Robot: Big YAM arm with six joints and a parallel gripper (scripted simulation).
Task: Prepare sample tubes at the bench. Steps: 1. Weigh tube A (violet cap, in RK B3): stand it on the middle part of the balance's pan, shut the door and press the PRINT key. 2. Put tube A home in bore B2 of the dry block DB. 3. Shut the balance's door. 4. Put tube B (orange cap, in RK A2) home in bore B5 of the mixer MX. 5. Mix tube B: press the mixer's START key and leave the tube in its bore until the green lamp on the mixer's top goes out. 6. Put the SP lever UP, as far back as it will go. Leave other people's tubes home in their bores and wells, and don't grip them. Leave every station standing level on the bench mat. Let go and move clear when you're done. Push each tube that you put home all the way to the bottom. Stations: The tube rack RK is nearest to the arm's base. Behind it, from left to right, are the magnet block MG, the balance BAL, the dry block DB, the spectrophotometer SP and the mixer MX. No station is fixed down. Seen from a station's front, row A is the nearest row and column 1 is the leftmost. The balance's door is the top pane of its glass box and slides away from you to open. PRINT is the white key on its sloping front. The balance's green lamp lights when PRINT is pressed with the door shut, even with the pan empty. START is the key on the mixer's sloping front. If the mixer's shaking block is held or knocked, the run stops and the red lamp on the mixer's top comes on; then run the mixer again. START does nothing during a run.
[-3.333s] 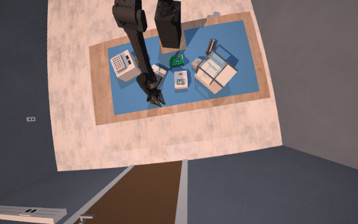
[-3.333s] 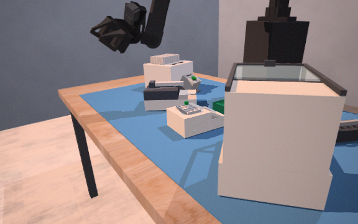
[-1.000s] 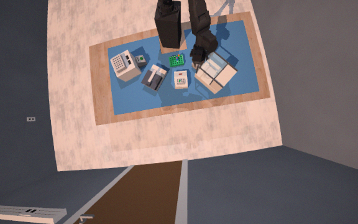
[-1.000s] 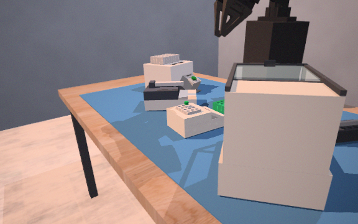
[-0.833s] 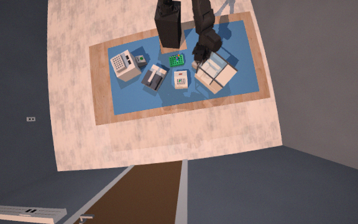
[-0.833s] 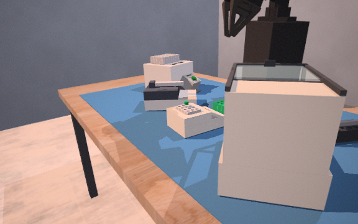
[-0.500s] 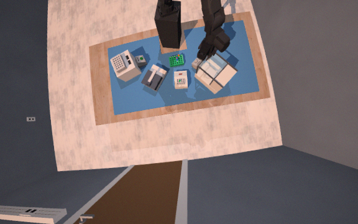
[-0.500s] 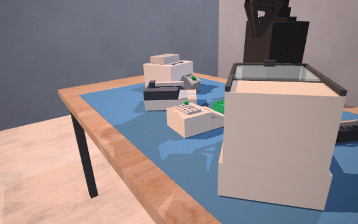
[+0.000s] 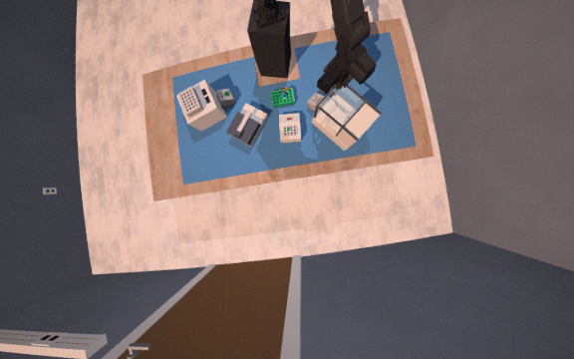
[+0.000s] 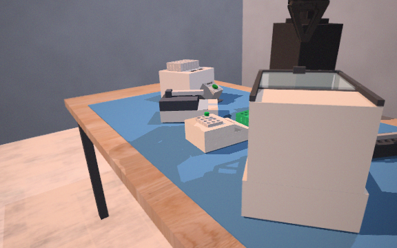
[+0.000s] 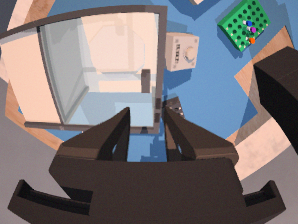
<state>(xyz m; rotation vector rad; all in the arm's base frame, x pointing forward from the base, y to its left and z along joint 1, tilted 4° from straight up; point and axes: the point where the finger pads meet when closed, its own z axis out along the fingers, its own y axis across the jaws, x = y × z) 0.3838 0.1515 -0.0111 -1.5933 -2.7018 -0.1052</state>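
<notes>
Now: hand 7 cm above the balance door, 3 cm short of it and 1 cm to the right of it. Also, from my hand: dry block: 25 cm below, 22 cm to the right, 2 cm ahead; then blue-capped tube: 25 cm below, 19 cm to the right, 16 cm behind; then magnet block: 26 cm below, 17 cm behind, 14 cm to the left.
</notes>
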